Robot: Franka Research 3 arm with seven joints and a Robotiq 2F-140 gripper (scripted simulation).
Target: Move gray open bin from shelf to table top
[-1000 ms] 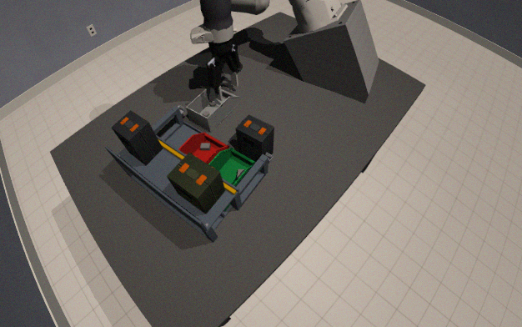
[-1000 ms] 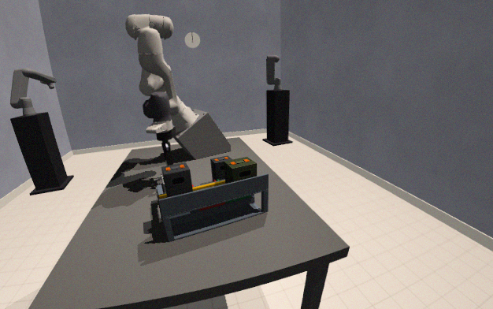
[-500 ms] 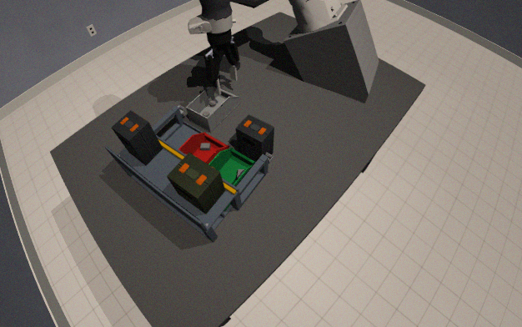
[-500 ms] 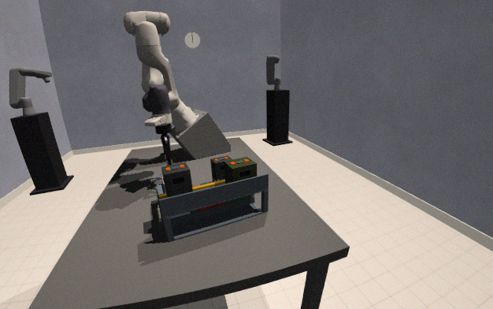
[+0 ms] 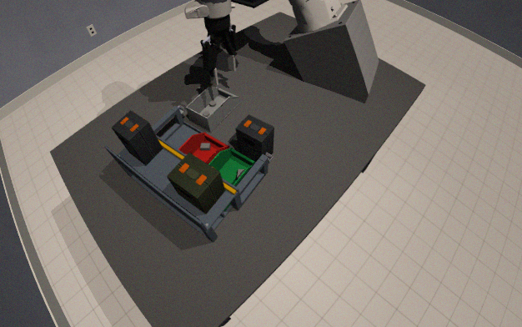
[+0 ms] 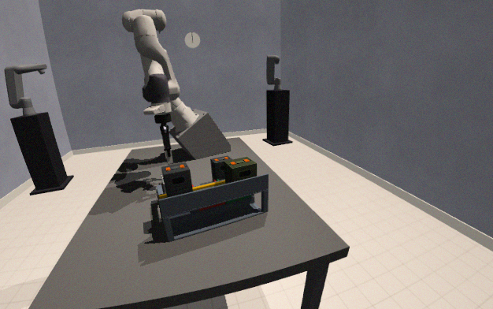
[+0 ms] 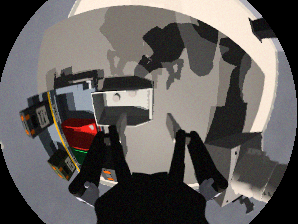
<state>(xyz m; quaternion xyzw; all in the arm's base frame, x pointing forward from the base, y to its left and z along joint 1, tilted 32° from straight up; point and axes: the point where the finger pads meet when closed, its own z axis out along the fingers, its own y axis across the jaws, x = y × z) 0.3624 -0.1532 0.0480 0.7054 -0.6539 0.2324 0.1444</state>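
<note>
Now: hand 11 cm above the gray open bin and 7 cm short of it. Round my hand: red bin: 26 cm ahead, 12 cm to the left, 11 cm below; green bin: 26 cm ahead, 23 cm to the left, 11 cm below; yellow rail: 32 cm ahead, 12 cm to the left, 4 cm below.
</note>
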